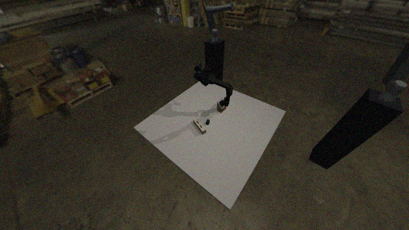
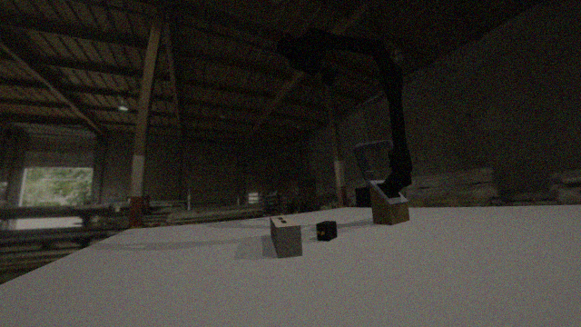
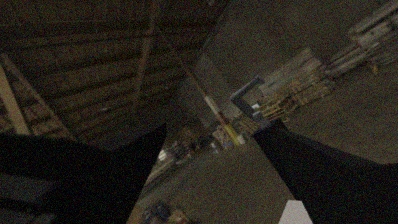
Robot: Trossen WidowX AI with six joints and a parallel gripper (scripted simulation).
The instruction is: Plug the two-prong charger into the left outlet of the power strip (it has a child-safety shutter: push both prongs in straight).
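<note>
The box-shaped charger is 59 cm below my gripper tip, 16 cm ahead of it and 15 cm to the left of it.
</note>
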